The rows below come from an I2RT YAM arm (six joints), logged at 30 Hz.
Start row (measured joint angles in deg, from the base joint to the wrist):
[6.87, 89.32, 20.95, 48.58, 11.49, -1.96]
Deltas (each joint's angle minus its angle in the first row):
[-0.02, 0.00, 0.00, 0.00, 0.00, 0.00]
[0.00, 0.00, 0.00, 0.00, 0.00, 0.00]
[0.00, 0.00, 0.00, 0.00, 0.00, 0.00]
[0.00, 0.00, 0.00, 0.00, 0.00, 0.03]
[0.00, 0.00, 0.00, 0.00, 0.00, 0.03]
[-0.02, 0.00, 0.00, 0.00, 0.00, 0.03]
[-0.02, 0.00, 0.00, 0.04, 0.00, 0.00]
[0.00, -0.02, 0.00, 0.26, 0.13, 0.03]
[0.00, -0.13, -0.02, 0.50, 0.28, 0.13]
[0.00, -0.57, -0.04, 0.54, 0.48, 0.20]
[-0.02, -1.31, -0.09, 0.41, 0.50, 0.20]
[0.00, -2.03, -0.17, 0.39, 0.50, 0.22]
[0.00, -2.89, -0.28, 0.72, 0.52, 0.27]
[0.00, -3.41, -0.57, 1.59, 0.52, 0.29]
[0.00, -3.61, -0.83, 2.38, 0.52, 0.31]
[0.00, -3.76, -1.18, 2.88, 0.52, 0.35]
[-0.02, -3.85, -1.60, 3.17, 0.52, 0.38]
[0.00, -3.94, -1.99, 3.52, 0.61, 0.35]
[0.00, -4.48, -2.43, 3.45, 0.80, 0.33]
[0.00, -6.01, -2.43, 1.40, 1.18, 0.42]
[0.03, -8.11, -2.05, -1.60, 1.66, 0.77]
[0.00, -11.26, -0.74, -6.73, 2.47, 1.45]
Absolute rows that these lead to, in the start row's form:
[6.85, 89.32, 20.95, 48.58, 11.49, -1.96]
[6.87, 89.32, 20.95, 48.58, 11.49, -1.96]
[6.87, 89.32, 20.95, 48.58, 11.49, -1.96]
[6.87, 89.32, 20.95, 48.58, 11.49, -1.93]
[6.87, 89.32, 20.95, 48.58, 11.49, -1.93]
[6.85, 89.32, 20.95, 48.58, 11.49, -1.93]
[6.85, 89.32, 20.95, 48.62, 11.49, -1.96]
[6.87, 89.30, 20.95, 48.84, 11.62, -1.93]
[6.87, 89.19, 20.93, 49.08, 11.77, -1.83]
[6.87, 88.75, 20.91, 49.12, 11.97, -1.76]
[6.85, 88.01, 20.86, 48.99, 11.99, -1.76]
[6.87, 87.29, 20.78, 48.97, 11.99, -1.74]
[6.87, 86.43, 20.67, 49.30, 12.01, -1.69]
[6.87, 85.91, 20.38, 50.17, 12.01, -1.67]
[6.87, 85.71, 20.12, 50.96, 12.01, -1.65]
[6.87, 85.56, 19.77, 51.46, 12.01, -1.61]
[6.85, 85.47, 19.35, 51.75, 12.01, -1.58]
[6.87, 85.38, 18.96, 52.10, 12.10, -1.61]
[6.87, 84.84, 18.52, 52.03, 12.29, -1.63]
[6.87, 83.31, 18.52, 49.98, 12.67, -1.54]
[6.90, 81.21, 18.90, 46.98, 13.15, -1.19]
[6.87, 78.06, 20.21, 41.85, 13.96, -0.51]

